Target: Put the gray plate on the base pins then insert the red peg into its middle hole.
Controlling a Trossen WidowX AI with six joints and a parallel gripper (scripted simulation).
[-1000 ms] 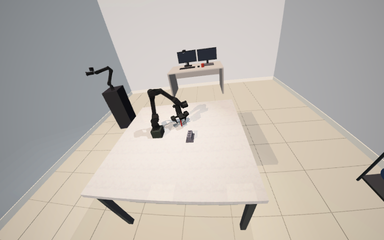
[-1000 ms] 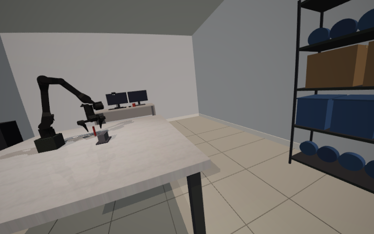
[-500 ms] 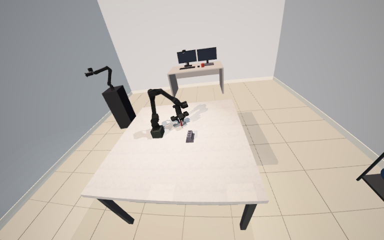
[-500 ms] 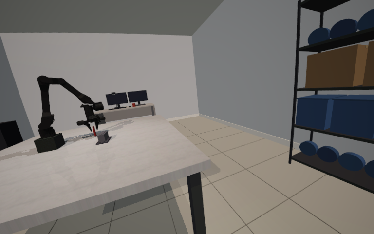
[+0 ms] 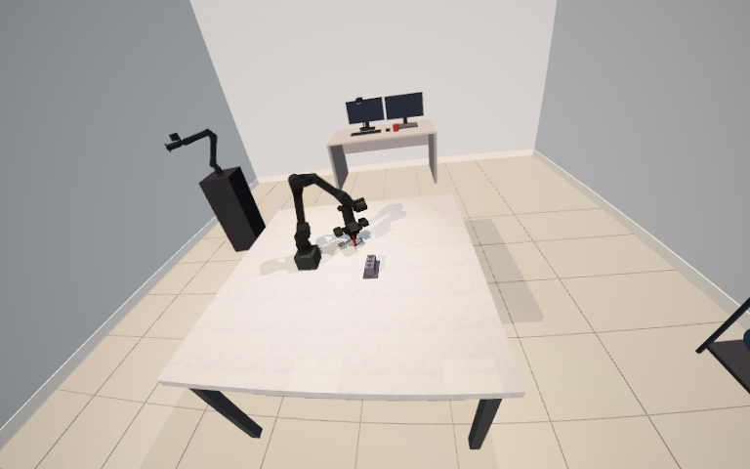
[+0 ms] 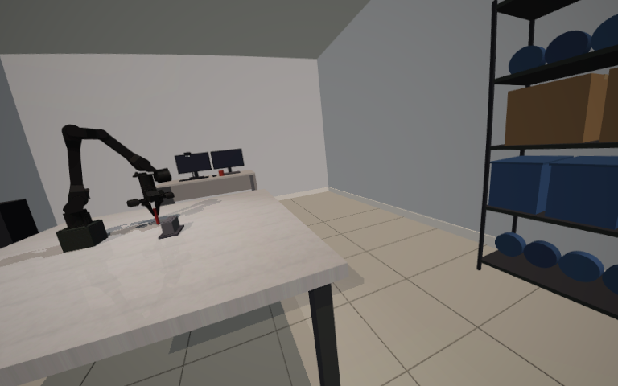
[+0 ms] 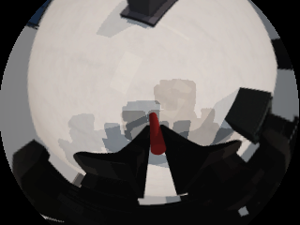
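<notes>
The gray plate is 80 mm ahead of my gripper tip and 220 mm to the right of it. Also, from my gripper tip: red peg: right at my gripper tip.
</notes>
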